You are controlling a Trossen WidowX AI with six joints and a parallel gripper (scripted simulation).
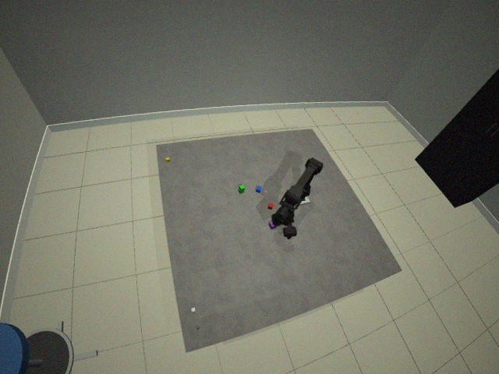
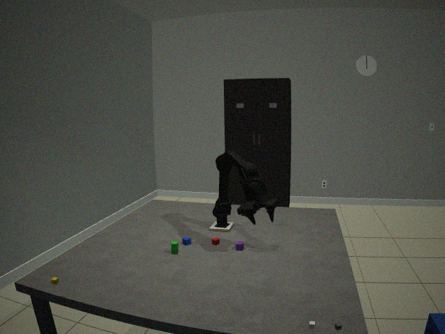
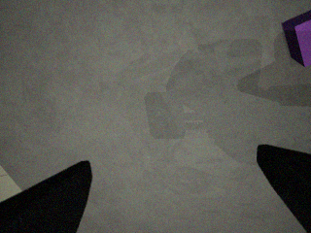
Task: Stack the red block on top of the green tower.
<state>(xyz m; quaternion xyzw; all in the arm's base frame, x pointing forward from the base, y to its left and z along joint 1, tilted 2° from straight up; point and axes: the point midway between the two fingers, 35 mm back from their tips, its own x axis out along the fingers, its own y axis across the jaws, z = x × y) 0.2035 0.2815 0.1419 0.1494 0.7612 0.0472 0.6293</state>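
Right now my gripper tip is 10 mm short of the red block, 230 mm to the left of it and 120 mm above it. Also, from my gripper tip: purple block 30 mm ahead, 100 mm to the right, 120 mm below; then yellow block 640 mm ahead, 650 mm to the right, 120 mm below; then blue block 60 mm ahead, 370 mm to the right, 120 mm below.
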